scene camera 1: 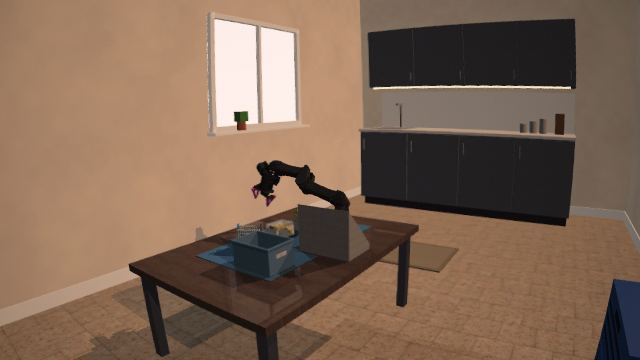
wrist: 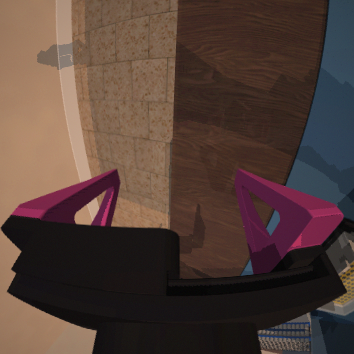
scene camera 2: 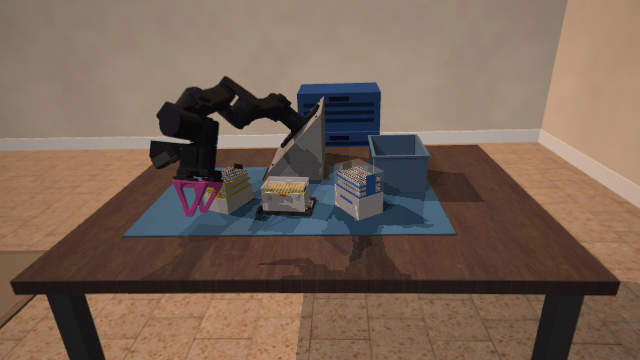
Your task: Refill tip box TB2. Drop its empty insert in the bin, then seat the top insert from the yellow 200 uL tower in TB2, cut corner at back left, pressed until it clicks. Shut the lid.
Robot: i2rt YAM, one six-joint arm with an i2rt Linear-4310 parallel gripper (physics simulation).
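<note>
My gripper [scene camera 1: 262, 201] [scene camera 2: 195, 214] [wrist: 176, 175] is open, with nothing between its magenta fingers. It hangs above the table, in front of the yellow tower [scene camera 2: 232, 200] in the second scene view and partly covering it. The tower has several stacked inserts on a white base. A pale tip box [scene camera 1: 281, 228] [scene camera 2: 285, 201] with yellow rows inside stands on a dark base at mid-mat; it also shows at the wrist view's lower right edge. Its label and exact lid position are too small to tell. The blue-grey bin [scene camera 1: 262, 256] [scene camera 2: 400, 174] stands at the back right in the second scene view.
A blue tower [scene camera 2: 357, 197] [wrist: 287, 336] under a clear cover stands between tip box and bin. These things stand on a blue mat [scene camera 2: 150, 226] on the wooden table [scene camera 2: 310, 260]. The arm's grey wedge mount [scene camera 1: 325, 232] [scene camera 2: 312, 157] rises behind the tip box.
</note>
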